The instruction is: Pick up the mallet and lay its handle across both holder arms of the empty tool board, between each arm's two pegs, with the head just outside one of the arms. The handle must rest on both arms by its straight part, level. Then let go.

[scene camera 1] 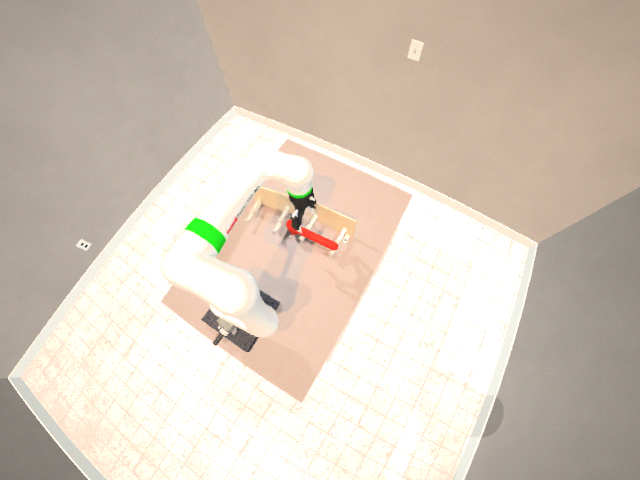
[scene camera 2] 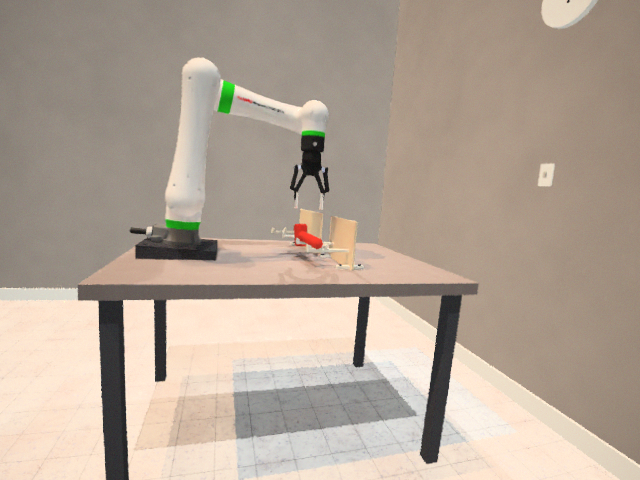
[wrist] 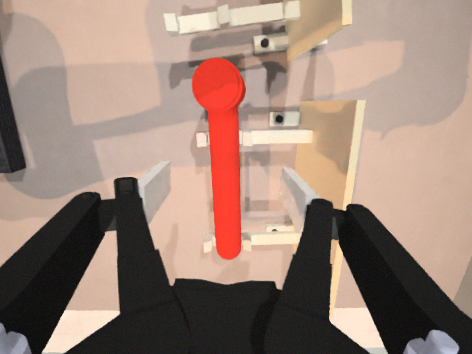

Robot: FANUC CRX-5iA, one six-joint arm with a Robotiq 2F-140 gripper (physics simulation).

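Pixels of known places: gripper, fingertip midpoint: (scene camera 1: 305,222) (scene camera 2: 308,208) (wrist: 226,179); arm's base, origin of the base link: (scene camera 2: 181,242).
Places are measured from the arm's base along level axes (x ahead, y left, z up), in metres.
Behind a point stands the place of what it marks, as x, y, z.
Note:
The red mallet (scene camera 1: 318,239) @(0.495, -0.114, 0.065) (scene camera 2: 310,238) @(0.494, -0.153, 0.060) (wrist: 225,175) @(0.498, -0.073, 0.067) lies with its straight handle across both arms of the tool board (scene camera 1: 337,219) @(0.631, -0.134, 0.080) (scene camera 2: 342,240) @(0.630, -0.120, 0.053) (wrist: 327,150) @(0.618, -0.025, 0.085). In the wrist view the handle passes between the two pegs of the upper arm (wrist: 280,137) @(0.572, -0.021, 0.028) and of the lower arm (wrist: 275,239) @(0.591, -0.188, 0.028). The head (wrist: 217,84) @(0.480, 0.035, 0.093) is just outside the upper arm, on the side toward the other board. The handle looks about level. My gripper (scene camera 2: 309,201) @(0.497, -0.045, 0.166) (wrist: 226,179) @(0.497, -0.045, 0.166) is open and empty above the handle, clear of it, one finger on each side in the wrist view.
A second board (scene camera 1: 270,198) @(0.547, 0.234, 0.059) (scene camera 2: 311,223) @(0.556, 0.195, 0.086) (wrist: 320,22) @(0.578, 0.105, 0.096) with two arms stands beside the tool board, past the mallet's head. Its near arm (wrist: 257,14) @(0.519, 0.125, 0.033) shows in the wrist view. Both boards stand on the table (scene camera 1: 320,320) @(0.192, -0.334, -0.041) (scene camera 2: 232,276) @(0.221, -0.356, -0.042), in front of the robot's black base (scene camera 2: 175,250) @(0.006, -0.135, -0.008).

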